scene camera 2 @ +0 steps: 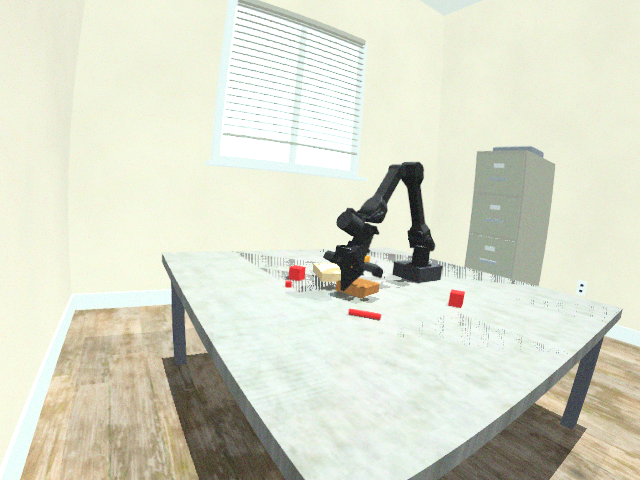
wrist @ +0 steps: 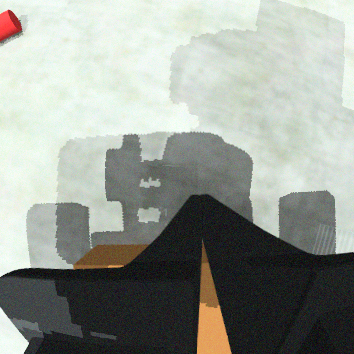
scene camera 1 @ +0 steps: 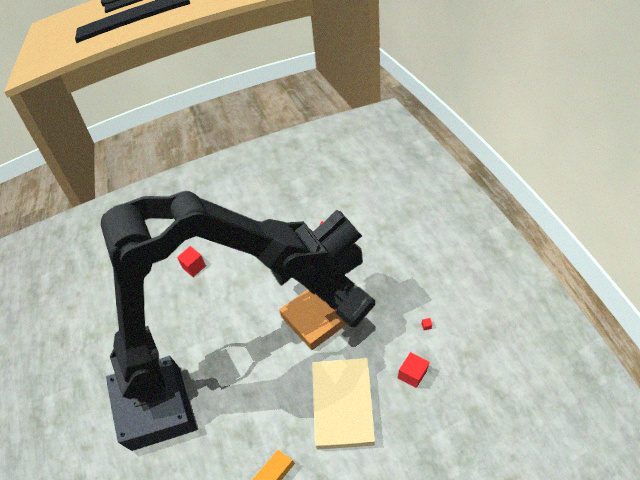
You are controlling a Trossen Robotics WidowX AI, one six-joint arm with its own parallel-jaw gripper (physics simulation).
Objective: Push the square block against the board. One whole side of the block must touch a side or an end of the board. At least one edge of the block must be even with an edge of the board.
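Frame: origin at the arm's base, x back, y left, z down, level; centimetres.
Seen in the pictures: gripper, fingertip midpoint: (scene camera 2: 342,290) (wrist: 198,202) (scene camera 1: 346,296); arm's base, origin of the base link: (scene camera 2: 420,264) (scene camera 1: 147,387).
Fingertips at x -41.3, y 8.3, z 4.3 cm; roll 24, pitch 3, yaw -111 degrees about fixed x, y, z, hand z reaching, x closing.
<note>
Pixels of each thing's top centre, then the offset from my fingertips to it. "spot": a spot on its surface instead.
- square orange-brown block, middle of its top: (scene camera 1: 314,311) (scene camera 2: 358,282) dx +7.0, dy -1.8, dz -1.6 cm
- pale yellow board, middle of its top: (scene camera 1: 342,400) (scene camera 2: 330,268) dx +8.5, dy -20.8, dz -1.6 cm
- small red cube, middle of its top: (scene camera 1: 427,322) (scene camera 2: 288,281) dx -12.1, dy -11.6, dz -0.3 cm
- red cylinder, middle of its top: (scene camera 2: 365,311) dx -4.5, dy +17.4, dz -0.1 cm
- orange bar, surface spot: (scene camera 1: 273,466) spot: dx +23.2, dy -28.2, dz -1.7 cm
The square orange-brown block (scene camera 1: 310,317) (scene camera 2: 363,288) lies flat behind the pale yellow board (scene camera 1: 343,403) (scene camera 2: 326,271) in the first scene view. It is turned diagonally to the board, with one corner near the board's back end and a narrow gap between them. Part of the block (wrist: 112,255) shows behind the fingers in the wrist view. My gripper (scene camera 1: 353,320) (scene camera 2: 345,287) (wrist: 198,202) is shut and empty, low at the block's right-hand corner in the first scene view. The gripper body hides that corner, so I cannot tell whether the fingers touch the block.
A red cube (scene camera 1: 413,369) (scene camera 2: 296,272) and a small red cube (scene camera 1: 426,323) (scene camera 2: 288,284) lie right of the board. Another red cube (scene camera 1: 191,261) (scene camera 2: 456,298) lies behind the arm. A red cylinder (scene camera 2: 364,314) (wrist: 9,26) and an orange bar (scene camera 1: 273,466) also lie on the table.
</note>
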